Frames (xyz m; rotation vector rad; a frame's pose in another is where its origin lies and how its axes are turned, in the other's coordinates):
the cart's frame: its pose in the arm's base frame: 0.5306 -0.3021 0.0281 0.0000 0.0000 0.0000
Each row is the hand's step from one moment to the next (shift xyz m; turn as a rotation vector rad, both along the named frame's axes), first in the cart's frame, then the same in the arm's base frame.
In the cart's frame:
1: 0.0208 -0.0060 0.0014 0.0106 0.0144 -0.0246
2: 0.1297 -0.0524 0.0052 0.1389 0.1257 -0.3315
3: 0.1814 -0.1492 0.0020 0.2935 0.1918 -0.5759
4: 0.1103 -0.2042 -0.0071 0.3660 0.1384 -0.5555
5: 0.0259 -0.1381 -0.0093 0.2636 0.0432 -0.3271
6: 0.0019 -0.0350 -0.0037 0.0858 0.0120 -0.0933
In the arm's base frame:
1: 0.0208 -0.0060 0.0014 0.0106 0.0144 -0.0246
2: 0.1297 -0.0524 0.0052 0.1389 0.1257 -0.3315
3: 0.1814 -0.1492 0.0020 0.2935 0.1918 -0.5759
4: 0.1103 -0.2042 -0.0071 0.3660 0.1384 -0.5555
5: 0.0259 -0.1381 -0.0093 0.2636 0.0432 -0.3271
6: 0.0019 -0.0350 -0.0037 0.0858 0.0120 -0.0933

